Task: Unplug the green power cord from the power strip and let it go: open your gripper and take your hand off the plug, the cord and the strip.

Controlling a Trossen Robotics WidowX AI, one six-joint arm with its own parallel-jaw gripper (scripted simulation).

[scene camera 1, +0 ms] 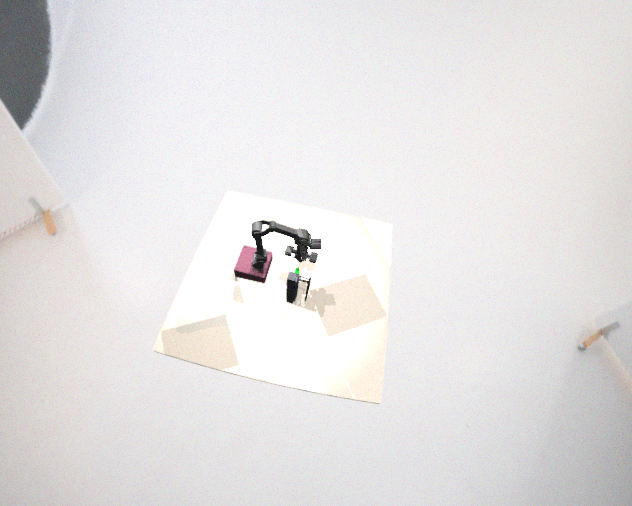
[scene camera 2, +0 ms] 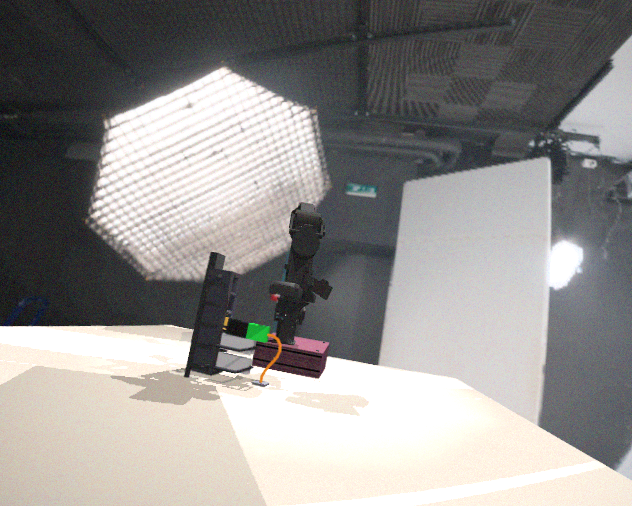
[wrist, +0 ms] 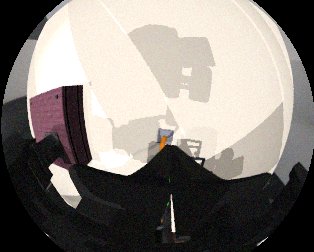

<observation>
My gripper [scene camera 2: 288, 330] is shut and holds nothing. Also in view: a green plug [scene camera 2: 239, 328].
My gripper is seen too in the wrist view [wrist: 169, 149].
</observation>
